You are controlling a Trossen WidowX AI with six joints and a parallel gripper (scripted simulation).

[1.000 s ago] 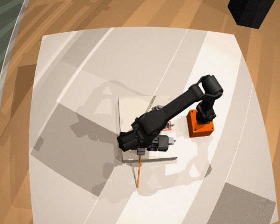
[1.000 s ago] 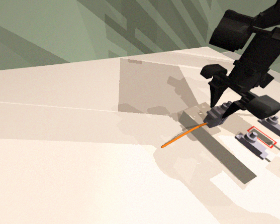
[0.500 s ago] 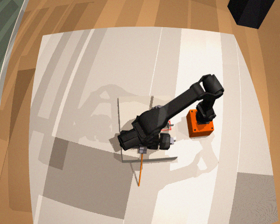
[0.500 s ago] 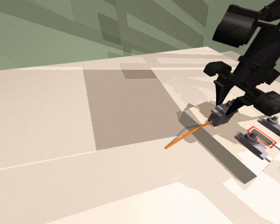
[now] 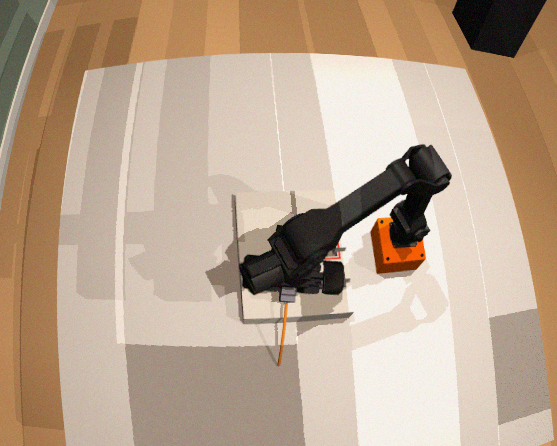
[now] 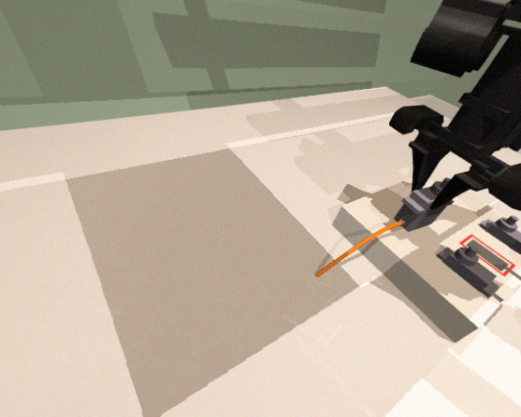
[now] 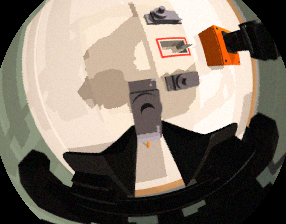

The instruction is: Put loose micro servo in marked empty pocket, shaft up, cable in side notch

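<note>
The deck is 11 cm to the right of my gripper tip, 10 cm below it and 1 cm ahead of it.
</note>
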